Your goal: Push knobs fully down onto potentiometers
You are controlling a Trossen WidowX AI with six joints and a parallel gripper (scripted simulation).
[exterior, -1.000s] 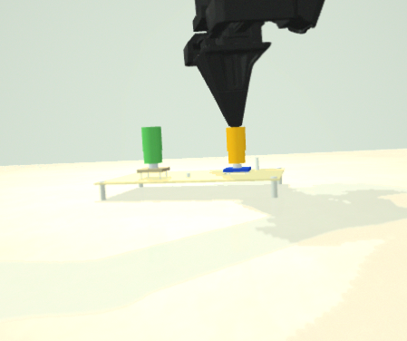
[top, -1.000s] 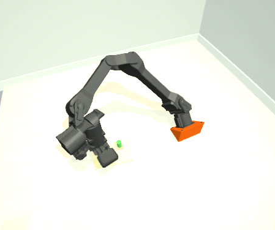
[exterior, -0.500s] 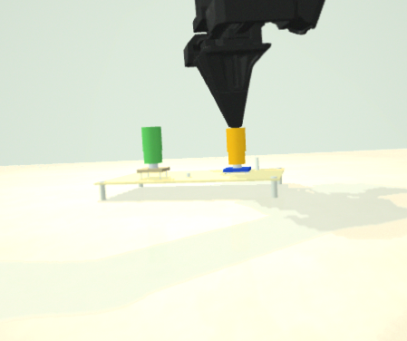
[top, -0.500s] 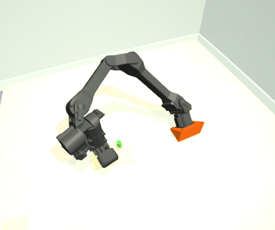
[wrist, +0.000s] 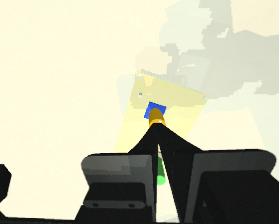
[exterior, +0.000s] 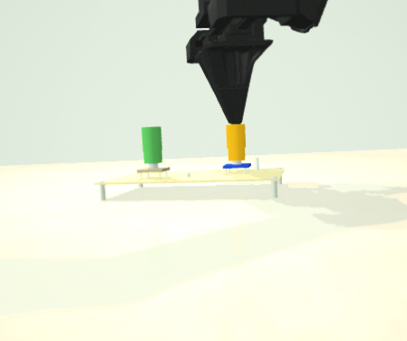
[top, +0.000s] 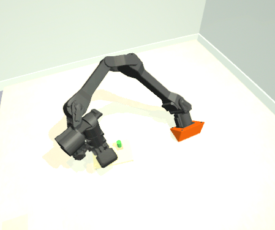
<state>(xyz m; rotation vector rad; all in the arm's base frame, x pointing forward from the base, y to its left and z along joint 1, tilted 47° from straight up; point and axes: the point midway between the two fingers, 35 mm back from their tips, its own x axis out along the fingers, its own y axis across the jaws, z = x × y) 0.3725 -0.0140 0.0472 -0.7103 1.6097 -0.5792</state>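
Now: gripper tip 1 cm above the orange knob. From my gripper tip the other things lie so: green knob (8 cm behind, 2 cm below, 1 cm to the right).
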